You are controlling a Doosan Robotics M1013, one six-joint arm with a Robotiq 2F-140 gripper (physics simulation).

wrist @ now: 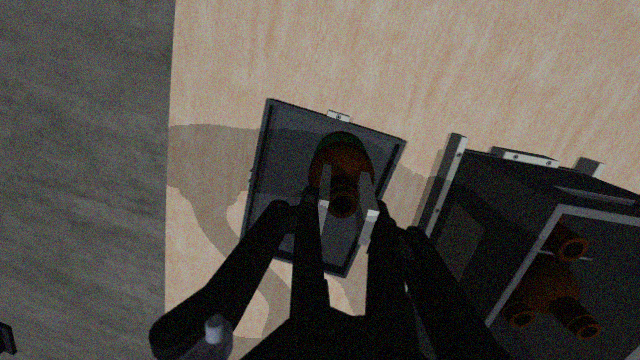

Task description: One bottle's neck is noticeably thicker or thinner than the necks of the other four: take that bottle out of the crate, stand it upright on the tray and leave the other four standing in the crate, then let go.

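Note:
My gripper is shut on the neck of a brown bottle with a green band low on its body. The bottle is upright, its open mouth facing the camera, and it is over the grey tray. Whether its base touches the tray is hidden under the body. The dark crate is at the right, partly cut off by the view. Three brown bottle mouths show in it: one bottle at the top, another bottle at lower left and a third bottle at lower right.
A light metal bar stands between the tray and the crate. Small metal brackets sit along the crate's far side. The wooden table ends at the left, beside a grey floor. Shadows fall across the tray and table.

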